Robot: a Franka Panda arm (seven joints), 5 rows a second.
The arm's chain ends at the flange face. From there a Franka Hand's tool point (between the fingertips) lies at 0.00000 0.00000 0.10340 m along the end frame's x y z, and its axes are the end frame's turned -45 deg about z.
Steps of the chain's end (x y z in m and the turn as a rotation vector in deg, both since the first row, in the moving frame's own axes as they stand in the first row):
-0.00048 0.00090 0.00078 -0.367 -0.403 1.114
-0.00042 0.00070 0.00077 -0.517 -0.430 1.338
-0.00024 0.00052 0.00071 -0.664 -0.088 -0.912
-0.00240 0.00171 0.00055 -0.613 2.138 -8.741
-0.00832 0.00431 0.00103 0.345 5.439 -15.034
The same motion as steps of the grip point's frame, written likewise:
-0.00196 0.00024 0.00078 0.025 -0.544 1.114
-0.00200 0.00029 0.00076 -0.062 -0.670 1.338
-0.00149 0.00094 0.00070 -0.407 -0.532 -0.912
-0.00070 0.00286 0.00047 -1.945 1.078 -8.741
-0.00080 0.00262 0.00057 -3.602 4.090 -15.034

